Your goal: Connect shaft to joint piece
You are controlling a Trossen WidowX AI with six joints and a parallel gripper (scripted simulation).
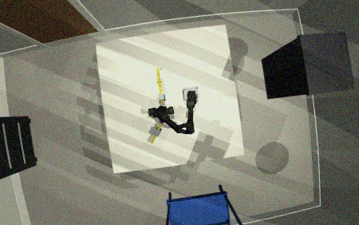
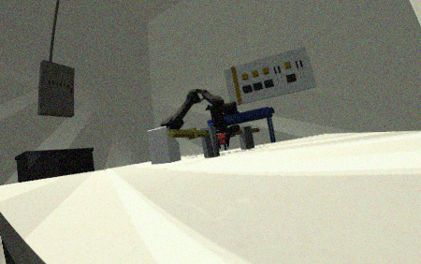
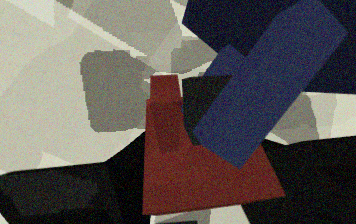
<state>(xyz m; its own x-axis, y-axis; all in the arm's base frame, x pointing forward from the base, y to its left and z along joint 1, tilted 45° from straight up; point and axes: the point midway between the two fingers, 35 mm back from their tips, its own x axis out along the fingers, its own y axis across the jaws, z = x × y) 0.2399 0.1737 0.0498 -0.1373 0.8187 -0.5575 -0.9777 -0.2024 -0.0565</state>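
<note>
The red joint piece is 50 mm above my gripper tip.
</note>
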